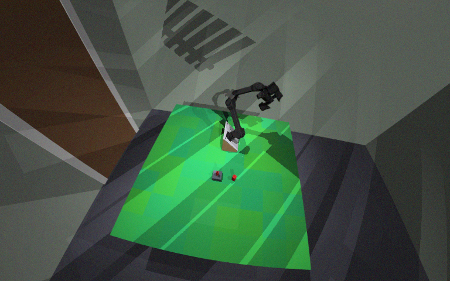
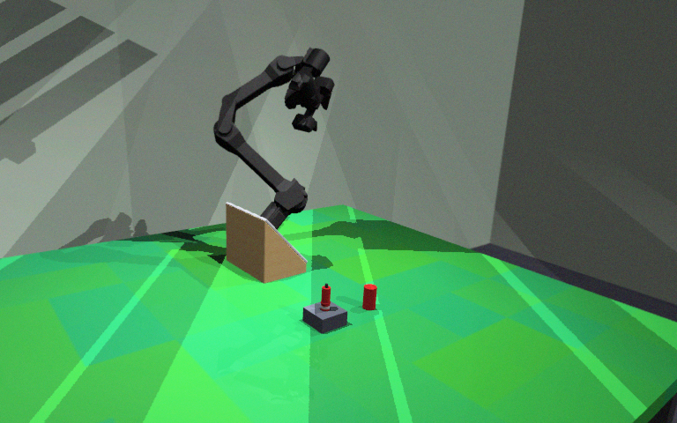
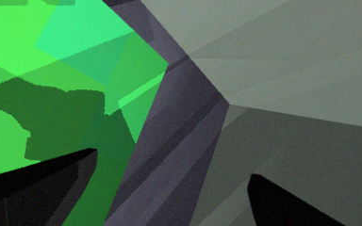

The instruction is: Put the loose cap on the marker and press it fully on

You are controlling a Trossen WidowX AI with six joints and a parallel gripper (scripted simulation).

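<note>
Now: the red cap 53 cm ahead of my gripper tip, 16 cm to the right of it and 35 cm below it.
</note>
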